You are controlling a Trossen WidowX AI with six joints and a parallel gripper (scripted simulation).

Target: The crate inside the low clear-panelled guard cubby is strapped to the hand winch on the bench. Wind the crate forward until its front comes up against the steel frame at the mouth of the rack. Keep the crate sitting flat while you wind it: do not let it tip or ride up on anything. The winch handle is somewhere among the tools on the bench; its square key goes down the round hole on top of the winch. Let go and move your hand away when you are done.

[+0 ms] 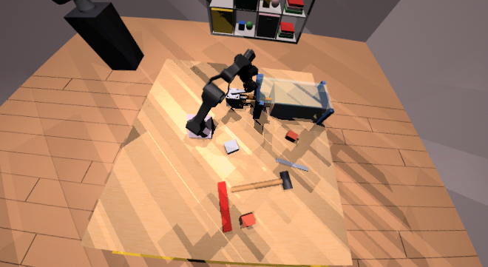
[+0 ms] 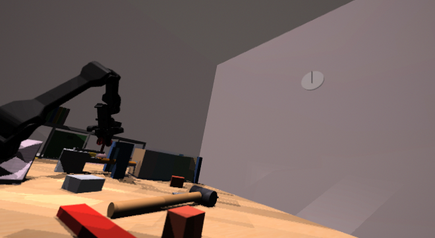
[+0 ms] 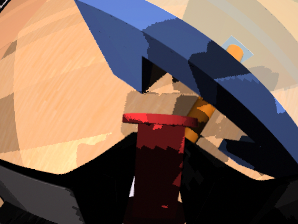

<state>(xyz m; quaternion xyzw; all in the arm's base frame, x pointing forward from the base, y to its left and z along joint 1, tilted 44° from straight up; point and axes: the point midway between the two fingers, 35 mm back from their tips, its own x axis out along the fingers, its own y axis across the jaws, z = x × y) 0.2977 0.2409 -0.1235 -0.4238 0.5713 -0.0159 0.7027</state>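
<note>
The winch handle lies 50 mm behind my gripper tip, 30 mm below it and 10 mm to the right of it. Round my gripper tip: red grip (10 mm to the right, 10 mm behind); then blue steel frame (50 mm ahead, 40 mm to the right, 30 mm below); then winch (130 mm behind, 100 mm below, 40 mm to the right).
</note>
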